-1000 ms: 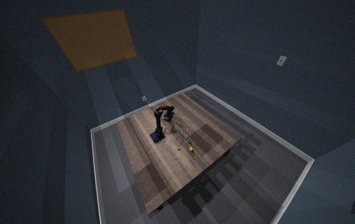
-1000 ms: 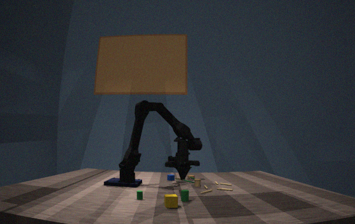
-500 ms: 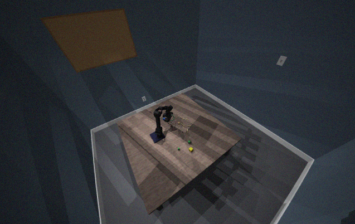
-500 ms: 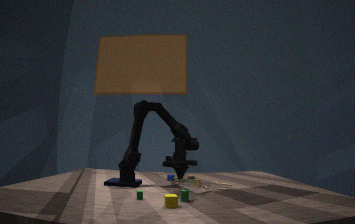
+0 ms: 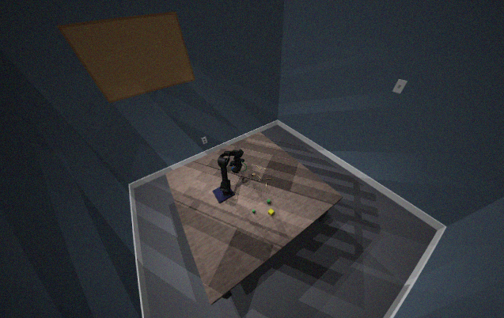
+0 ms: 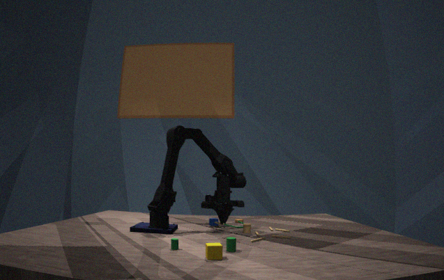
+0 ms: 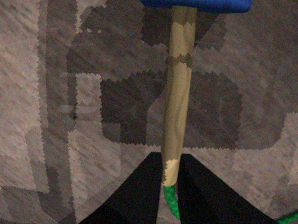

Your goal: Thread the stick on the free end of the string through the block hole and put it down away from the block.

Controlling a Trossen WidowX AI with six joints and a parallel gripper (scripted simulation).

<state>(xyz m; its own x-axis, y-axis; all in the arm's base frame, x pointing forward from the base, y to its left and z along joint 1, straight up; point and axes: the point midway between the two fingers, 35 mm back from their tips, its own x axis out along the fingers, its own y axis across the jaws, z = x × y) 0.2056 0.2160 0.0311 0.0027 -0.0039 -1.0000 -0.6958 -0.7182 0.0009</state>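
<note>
My gripper tip is now 5 cm to the right of the blue block and 5 cm past it. Also, from my gripper tip: thin wooden stick (1 cm to the left, 1 cm behind); then tan wooden cylinder (13 cm to the right, 12 cm ahead); then round wooden button (19 cm to the left, 4 cm ahead, 1 cm below).
</note>
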